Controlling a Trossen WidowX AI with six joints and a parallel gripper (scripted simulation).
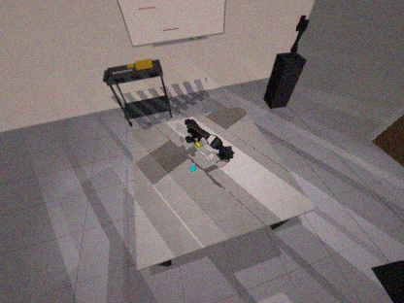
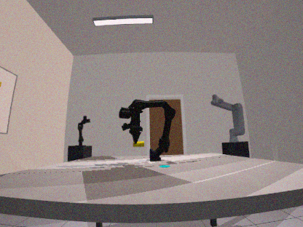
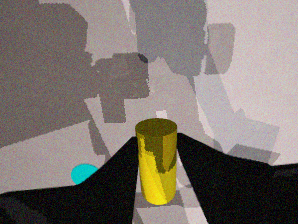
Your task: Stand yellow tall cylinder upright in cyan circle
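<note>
Now: the cyan circle 180 mm to the left of my gripper tip, 130 mm below it and 70 mm ahead of it. Round my gripper tip: yellow tall cylinder: 20 mm to the left, 10 mm behind.
</note>
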